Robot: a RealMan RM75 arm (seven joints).
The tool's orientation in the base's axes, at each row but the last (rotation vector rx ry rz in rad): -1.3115, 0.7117, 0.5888; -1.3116, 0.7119, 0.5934; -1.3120, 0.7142, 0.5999; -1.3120, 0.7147, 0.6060; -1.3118, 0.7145, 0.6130; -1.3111, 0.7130, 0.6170; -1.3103, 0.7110, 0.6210; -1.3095, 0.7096, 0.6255; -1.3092, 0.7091, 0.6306; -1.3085, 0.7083, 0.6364; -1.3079, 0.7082, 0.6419; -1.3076, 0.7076, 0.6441; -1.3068, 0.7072, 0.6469
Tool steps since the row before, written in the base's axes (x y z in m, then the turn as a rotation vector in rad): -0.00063, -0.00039, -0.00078, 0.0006, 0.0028, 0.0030; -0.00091, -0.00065, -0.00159, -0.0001, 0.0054, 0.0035; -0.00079, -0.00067, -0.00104, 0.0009, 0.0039, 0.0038; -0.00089, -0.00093, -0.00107, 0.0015, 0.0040, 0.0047; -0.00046, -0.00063, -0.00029, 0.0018, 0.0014, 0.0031; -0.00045, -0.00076, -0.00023, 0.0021, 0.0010, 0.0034; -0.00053, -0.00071, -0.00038, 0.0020, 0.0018, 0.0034; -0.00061, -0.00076, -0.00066, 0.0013, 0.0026, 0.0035; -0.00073, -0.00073, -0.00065, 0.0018, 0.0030, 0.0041; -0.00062, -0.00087, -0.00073, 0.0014, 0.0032, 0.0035; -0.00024, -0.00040, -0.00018, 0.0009, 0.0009, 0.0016; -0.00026, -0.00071, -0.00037, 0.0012, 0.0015, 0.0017; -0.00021, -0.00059, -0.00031, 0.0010, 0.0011, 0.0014
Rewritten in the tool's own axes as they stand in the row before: 0.00018, 0.00091, -0.00055, -0.0019, -0.0019, 0.0032; 0.00061, 0.00160, -0.00093, -0.0027, -0.0013, 0.0057; 0.00028, 0.00115, -0.00087, -0.0023, -0.0025, 0.0044; 0.00024, 0.00120, -0.00114, -0.0026, -0.0035, 0.0046; -0.00008, 0.00043, -0.00071, -0.0012, -0.0031, 0.0019; -0.00012, 0.00037, -0.00083, -0.0012, -0.0036, 0.0016; -0.00006, 0.00053, -0.00080, -0.0013, -0.0034, 0.0024; 0.00010, 0.00076, -0.00089, -0.0018, -0.0028, 0.0031; 0.00002, 0.00085, -0.00087, -0.0019, -0.0035, 0.0036; 0.00015, 0.00080, -0.00101, -0.0017, -0.0028, 0.0037; -0.00002, 0.00024, -0.00044, -0.0006, -0.0016, 0.0012; 0.00010, 0.00032, -0.00077, -0.0005, -0.0018, 0.0018; 0.00009, 0.00027, -0.00064, -0.0004, -0.0015, 0.0013
